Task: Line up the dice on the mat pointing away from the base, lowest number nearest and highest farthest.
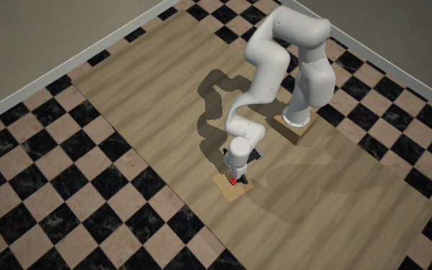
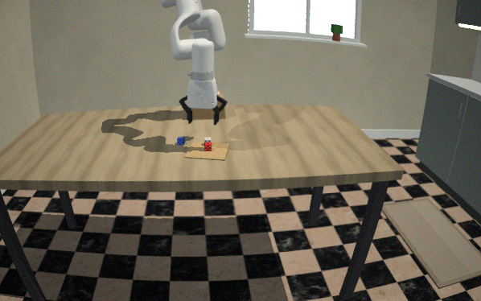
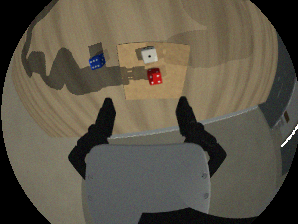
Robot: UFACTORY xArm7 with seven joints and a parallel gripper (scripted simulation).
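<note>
Right now the blue die is 10 cm below my hand, 8 cm to the right of it and 7 cm behind it. Round my hand: red die (10 cm below, 1 cm to the left, 1 cm ahead); then white die (10 cm below, 4 cm behind, 2 cm to the left); then tan mat (11 cm below, 2 cm to the left, 1 cm ahead).
</note>
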